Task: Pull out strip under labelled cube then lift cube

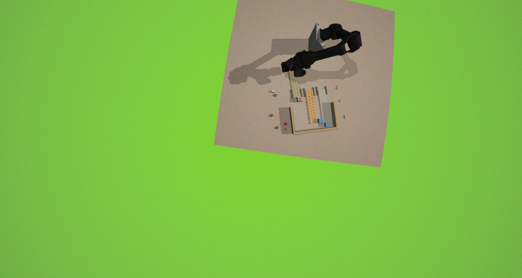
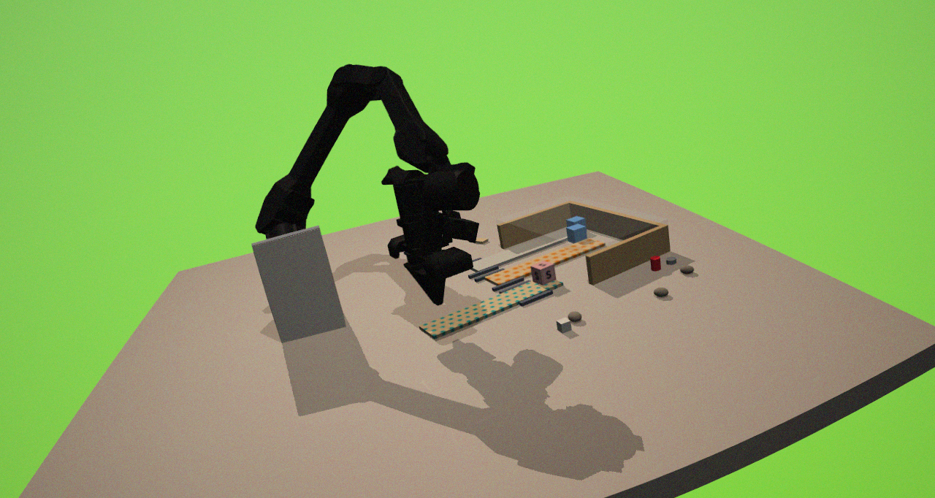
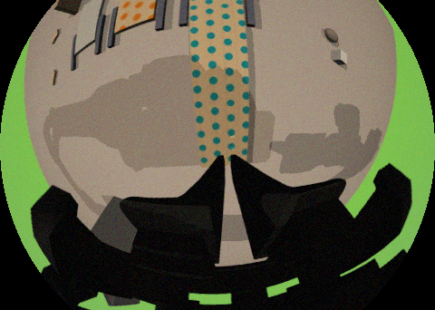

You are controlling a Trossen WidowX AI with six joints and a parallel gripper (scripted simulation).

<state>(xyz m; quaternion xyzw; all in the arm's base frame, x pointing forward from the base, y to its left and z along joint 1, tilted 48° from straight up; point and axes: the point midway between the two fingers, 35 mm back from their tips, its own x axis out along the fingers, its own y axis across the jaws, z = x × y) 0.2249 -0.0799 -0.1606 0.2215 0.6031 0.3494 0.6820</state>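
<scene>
Now: gripper tip 200 mm short of the labelled cube, 50 mm to the right of it and 20 mm above it. The rest, counted from my gripper tip: red cylinder: 380 mm ahead, 40 mm to the right, 30 mm below.
</scene>
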